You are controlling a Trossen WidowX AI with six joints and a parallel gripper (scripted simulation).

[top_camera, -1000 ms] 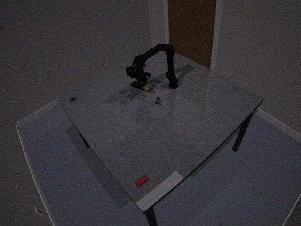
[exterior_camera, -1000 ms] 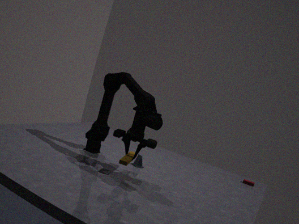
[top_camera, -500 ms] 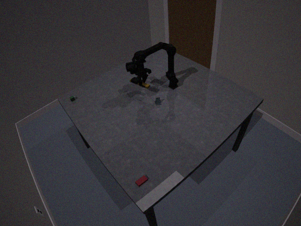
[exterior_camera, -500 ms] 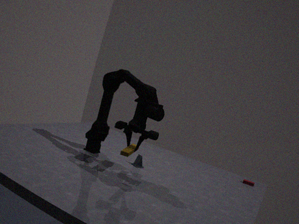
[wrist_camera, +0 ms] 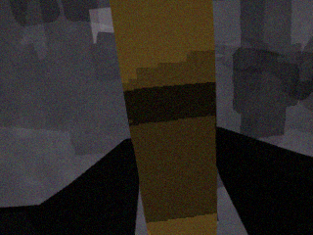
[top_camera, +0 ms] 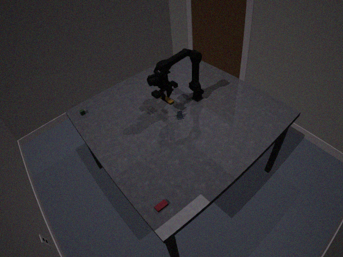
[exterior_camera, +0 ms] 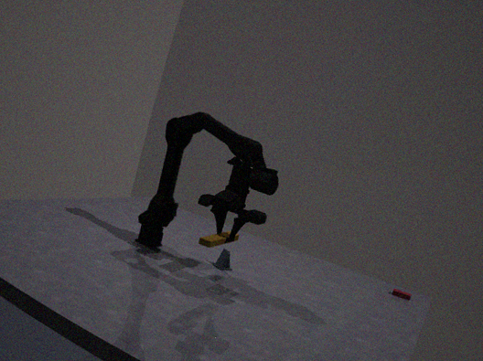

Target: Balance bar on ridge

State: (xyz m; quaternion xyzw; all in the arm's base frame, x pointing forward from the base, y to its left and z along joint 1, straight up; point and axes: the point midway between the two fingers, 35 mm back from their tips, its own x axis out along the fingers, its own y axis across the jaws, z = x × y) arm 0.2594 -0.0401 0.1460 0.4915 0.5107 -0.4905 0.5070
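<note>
Right now the yellow bar is 3 cm to the right of my gripper tip. The rest, counted from my gripper tip: green cube: 48 cm ahead, 46 cm to the right, 10 cm below; red block: 54 cm to the left, 48 cm ahead, 10 cm below.
</note>
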